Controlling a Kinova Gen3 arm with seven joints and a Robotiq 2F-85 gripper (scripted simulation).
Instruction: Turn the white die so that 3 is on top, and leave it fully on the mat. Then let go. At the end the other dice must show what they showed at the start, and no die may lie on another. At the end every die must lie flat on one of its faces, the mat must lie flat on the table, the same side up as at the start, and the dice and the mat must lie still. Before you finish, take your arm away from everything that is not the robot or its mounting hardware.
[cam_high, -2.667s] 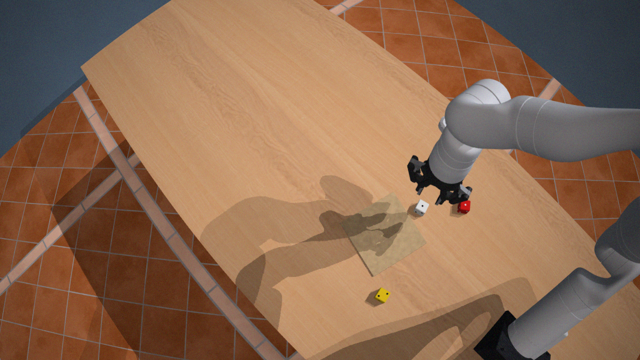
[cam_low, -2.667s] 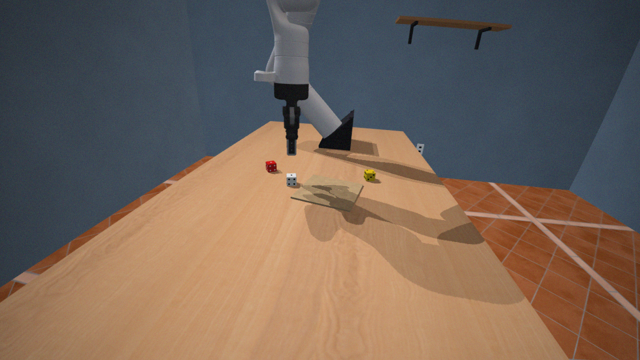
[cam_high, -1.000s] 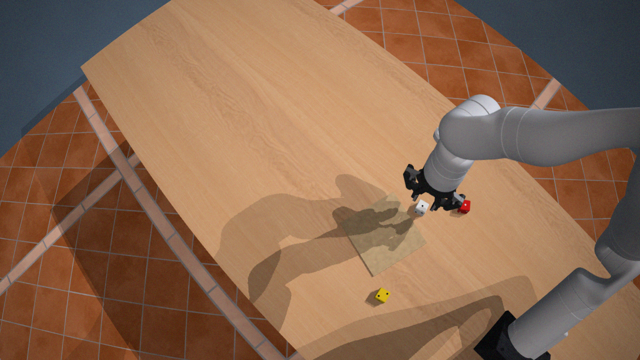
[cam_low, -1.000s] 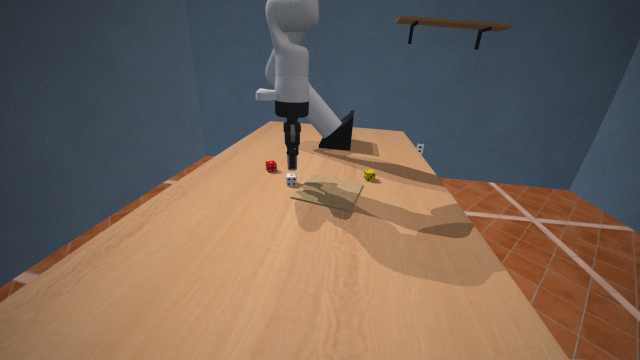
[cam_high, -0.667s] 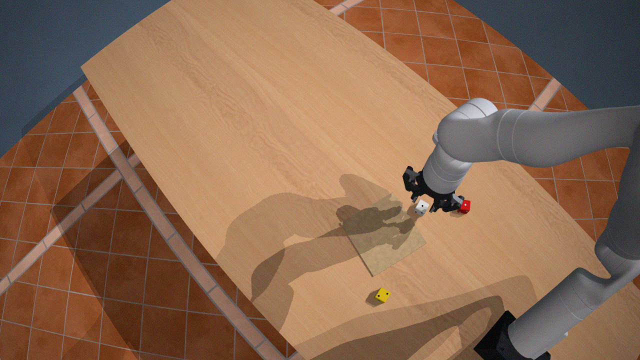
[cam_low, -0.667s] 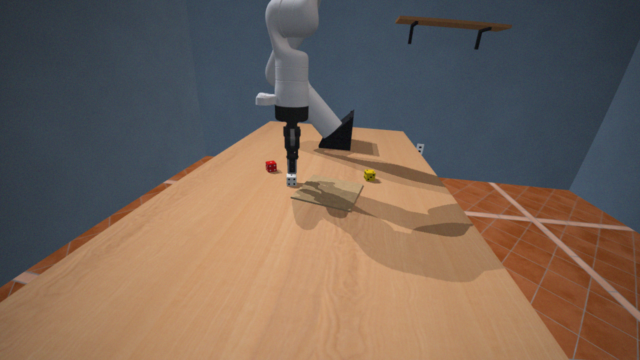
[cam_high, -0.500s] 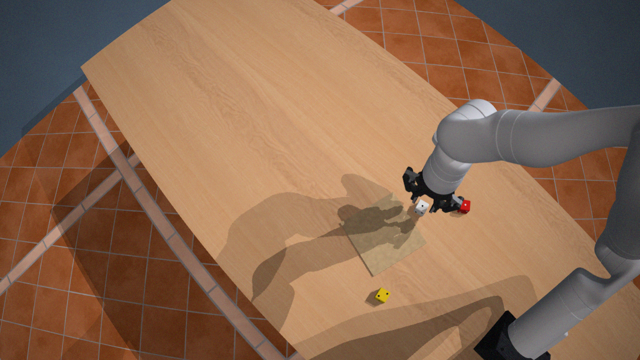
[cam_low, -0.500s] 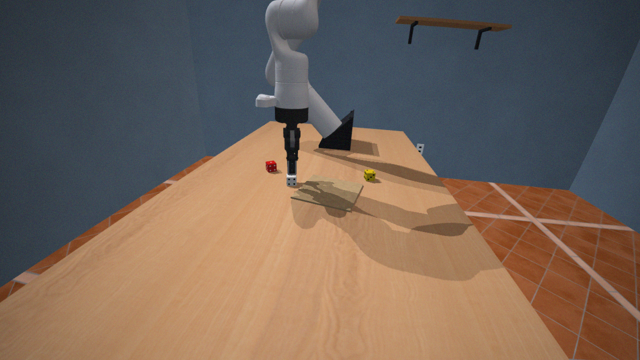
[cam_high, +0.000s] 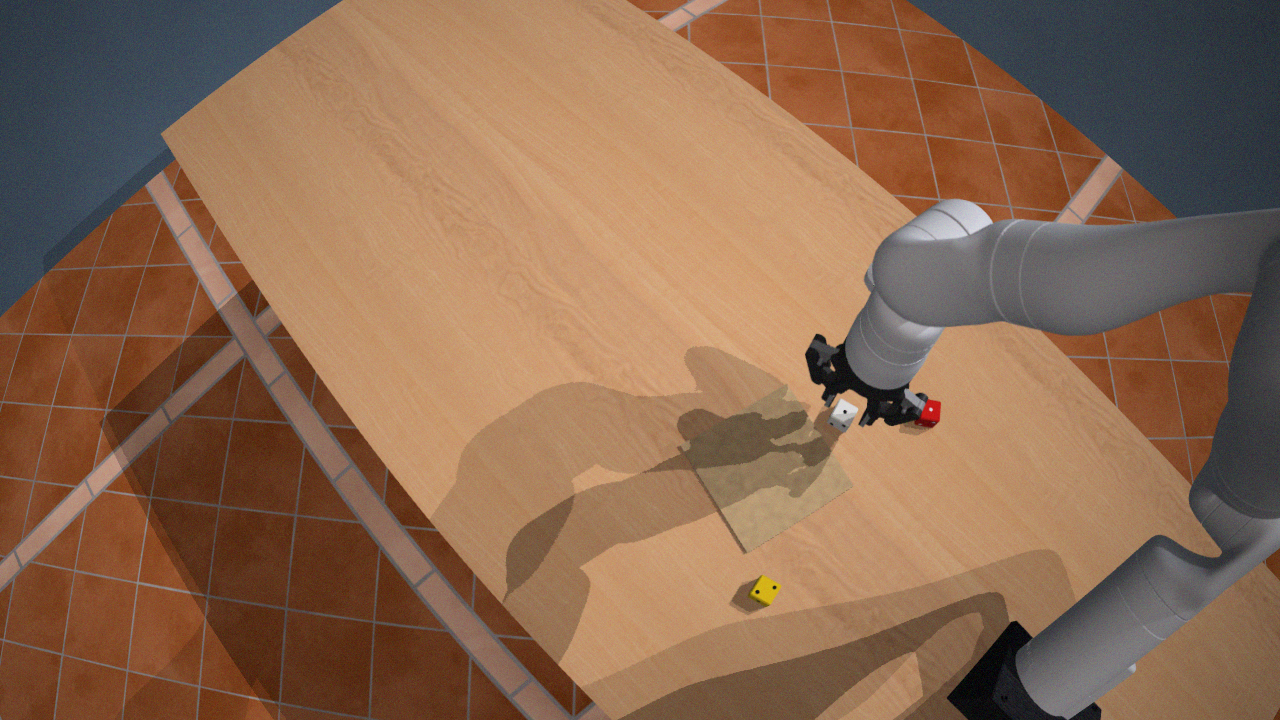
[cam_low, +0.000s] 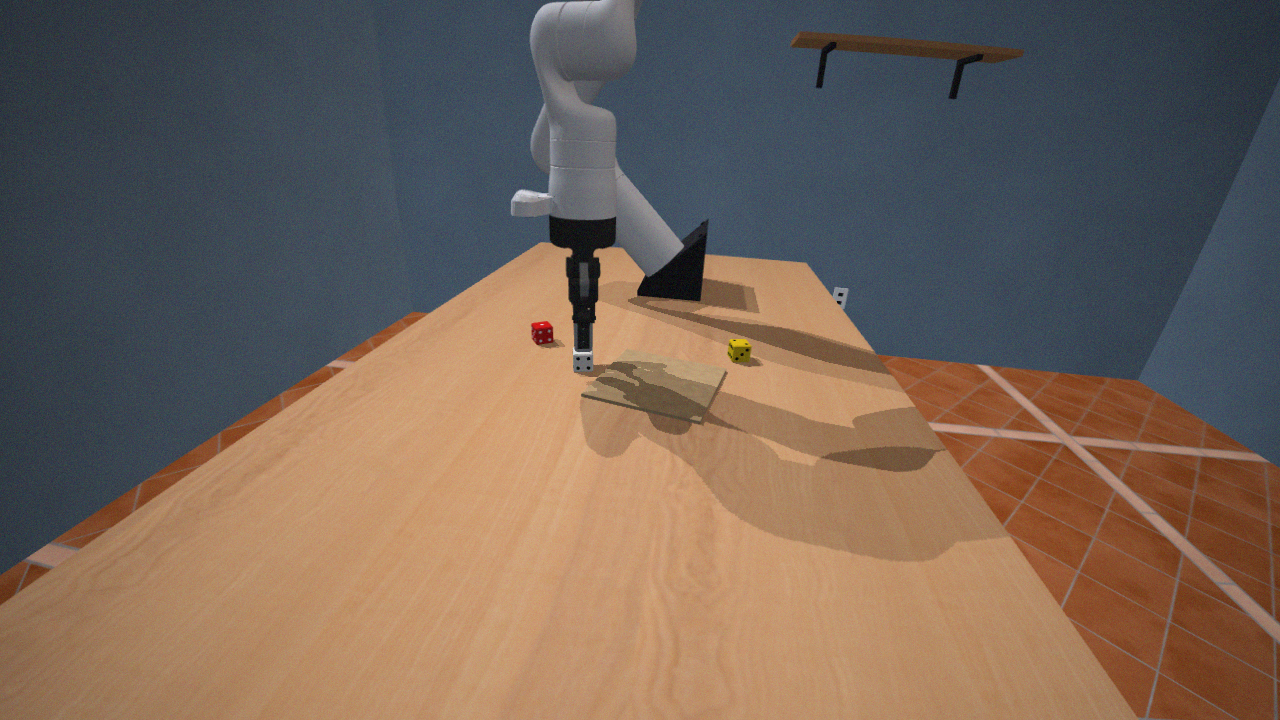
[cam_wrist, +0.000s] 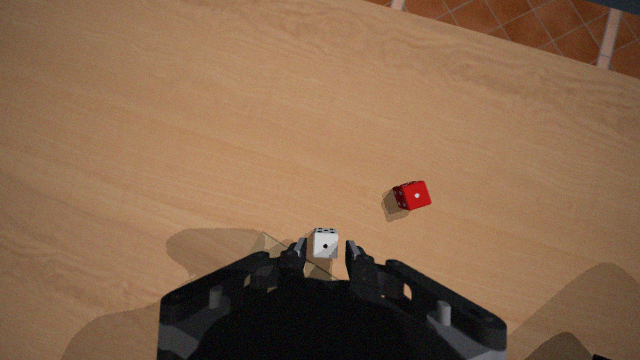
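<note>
The white die lies 4 cm below my hand. Round my hand: tan mat 10 cm to the left, 5 cm below, 3 cm ahead; then yellow die 21 cm to the left, 5 cm behind, 4 cm below; then red die 8 cm behind, 7 cm to the right, 4 cm below.
</note>
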